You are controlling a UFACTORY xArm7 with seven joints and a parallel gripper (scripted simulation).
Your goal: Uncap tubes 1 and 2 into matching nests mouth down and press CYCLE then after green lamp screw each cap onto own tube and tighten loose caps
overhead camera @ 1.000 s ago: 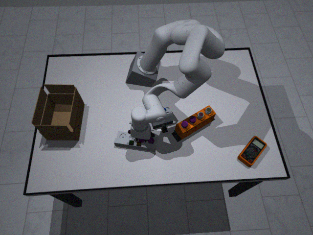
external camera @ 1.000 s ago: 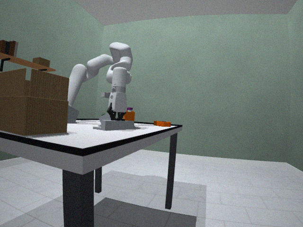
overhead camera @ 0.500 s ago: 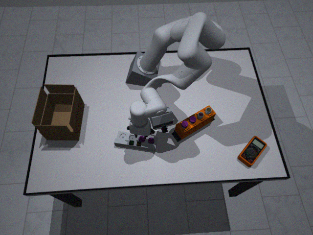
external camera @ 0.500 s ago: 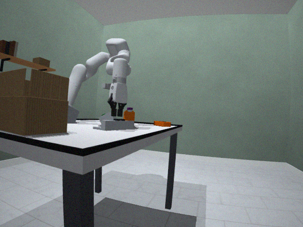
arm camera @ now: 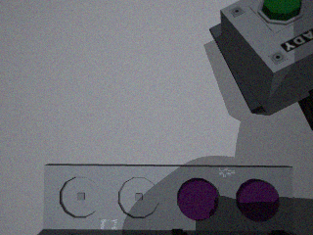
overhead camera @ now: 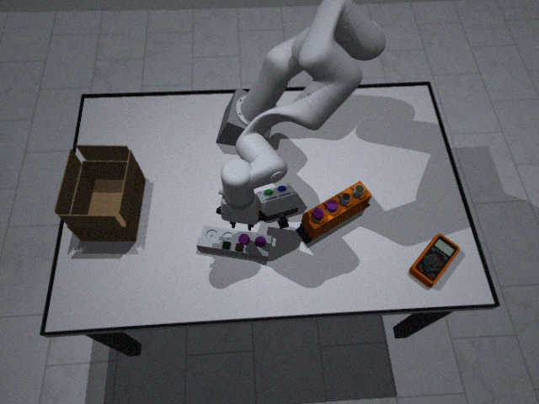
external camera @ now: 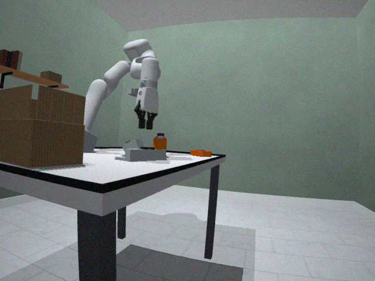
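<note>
The blue key lies 16 cm behind my hand, 11 cm to the left of it and 8 cm below it. The rest, counted from my hand: green key: 14 cm behind, 7 cm to the left, 8 cm below; purple cap: 14 cm below; grey key housing: 14 cm behind, 9 cm to the left, 9 cm below.
</note>
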